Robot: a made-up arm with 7 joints.
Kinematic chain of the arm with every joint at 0, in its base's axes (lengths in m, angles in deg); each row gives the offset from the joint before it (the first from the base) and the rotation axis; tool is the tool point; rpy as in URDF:
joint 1: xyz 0 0 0.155 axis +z
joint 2: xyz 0 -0.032 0.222 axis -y
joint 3: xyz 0 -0.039 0.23 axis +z
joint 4: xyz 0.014 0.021 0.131 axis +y
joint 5: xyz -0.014 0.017 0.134 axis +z
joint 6: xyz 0 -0.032 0.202 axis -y
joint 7: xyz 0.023 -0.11 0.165 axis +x
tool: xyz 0 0 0 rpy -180 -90 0
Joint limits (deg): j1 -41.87..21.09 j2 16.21..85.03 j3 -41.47..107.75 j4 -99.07..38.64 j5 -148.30..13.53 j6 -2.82..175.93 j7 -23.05..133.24
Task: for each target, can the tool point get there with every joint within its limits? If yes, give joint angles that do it. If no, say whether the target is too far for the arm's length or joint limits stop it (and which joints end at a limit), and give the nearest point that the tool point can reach.
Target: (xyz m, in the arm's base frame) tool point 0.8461 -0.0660 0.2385
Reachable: no: joint limits stop it (at a limit: joint 1, joint 2, joint 3, joint 4) | nearest point 0.2921 -0.2935 0.5702 | short by 0.685 m
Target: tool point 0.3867 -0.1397 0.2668
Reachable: no: joint limits stop it (at a limit: joint 1, joint 2, joint 3, joint 4) | nearest point 0.2249 -0.2746 0.5106 | short by 0.322 m
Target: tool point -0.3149 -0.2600 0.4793
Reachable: yes | joints 3.02 31.34 30.60 -69.78 -24.92 131.83 95.32
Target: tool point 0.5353 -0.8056 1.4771
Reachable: no: too far | nearest point 0.1666 -0.4198 1.0421 | short by 0.688 m
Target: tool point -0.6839 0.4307 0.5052
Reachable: yes | joints -36.77 60.32 30.85 -12.86 -87.36 54.93 -3.04
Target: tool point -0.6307 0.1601 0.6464
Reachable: yes | joints 2.36 75.94 1.07 25.26 -123.43 102.51 115.21
